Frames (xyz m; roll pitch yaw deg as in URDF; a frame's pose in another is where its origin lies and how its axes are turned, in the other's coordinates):
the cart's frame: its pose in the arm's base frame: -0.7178 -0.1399 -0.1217 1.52 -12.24 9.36
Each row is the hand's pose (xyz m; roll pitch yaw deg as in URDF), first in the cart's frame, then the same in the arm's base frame.
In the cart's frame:
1: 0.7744 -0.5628 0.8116 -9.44 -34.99 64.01
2: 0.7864 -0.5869 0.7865 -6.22 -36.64 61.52
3: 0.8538 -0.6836 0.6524 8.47 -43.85 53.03
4: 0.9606 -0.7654 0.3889 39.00 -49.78 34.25
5: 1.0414 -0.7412 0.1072 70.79 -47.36 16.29
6: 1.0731 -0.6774 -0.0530 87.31 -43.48 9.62
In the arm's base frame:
1: -0.0427 -0.6206 0.8208 -23.17 -40.95 82.01
2: -0.0219 -0.6409 0.7982 -19.99 -43.03 79.90
3: 0.0868 -0.7174 0.6789 -5.86 -51.60 73.21
4: 0.2575 -0.7650 0.4420 27.61 -60.29 53.16
5: 0.3890 -0.7113 0.1846 66.89 -59.48 28.97
6: 0.4417 -0.6337 0.0365 86.30 -55.80 19.91

